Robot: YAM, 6 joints.
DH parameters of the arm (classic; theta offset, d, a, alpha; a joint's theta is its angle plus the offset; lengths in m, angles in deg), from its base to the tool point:
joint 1: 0 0.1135 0.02 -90
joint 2: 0 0 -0.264 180
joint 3: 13.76 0 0.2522 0
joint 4: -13.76 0 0.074 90
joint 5: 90 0 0 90
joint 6: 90 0.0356 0 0
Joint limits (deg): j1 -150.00..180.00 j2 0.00..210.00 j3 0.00..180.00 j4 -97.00..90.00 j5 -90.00..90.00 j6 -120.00..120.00
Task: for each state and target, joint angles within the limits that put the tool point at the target. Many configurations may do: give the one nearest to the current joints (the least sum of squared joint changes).
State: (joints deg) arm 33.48 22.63 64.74 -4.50 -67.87 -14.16
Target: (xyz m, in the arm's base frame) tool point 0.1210 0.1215 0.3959
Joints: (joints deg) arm 34.23 47.76 53.93 -5.55 -65.48 -14.16
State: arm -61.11 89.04 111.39 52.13 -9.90 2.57
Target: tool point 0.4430 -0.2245 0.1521
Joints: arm -27.76 129.14 78.71 42.23 -12.38 2.57
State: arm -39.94 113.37 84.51 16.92 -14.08 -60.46
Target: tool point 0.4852 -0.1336 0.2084
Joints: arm -16.46 123.41 88.08 17.70 -15.20 -60.46
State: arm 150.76 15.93 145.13 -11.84 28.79 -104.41
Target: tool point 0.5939 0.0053 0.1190
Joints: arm 178.59 0.00 172.10 -9.66 33.94 -104.41
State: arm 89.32 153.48 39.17 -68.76 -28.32 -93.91
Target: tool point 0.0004 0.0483 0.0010
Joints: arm 76.52 162.82 30.22 -63.79 -17.78 -93.91
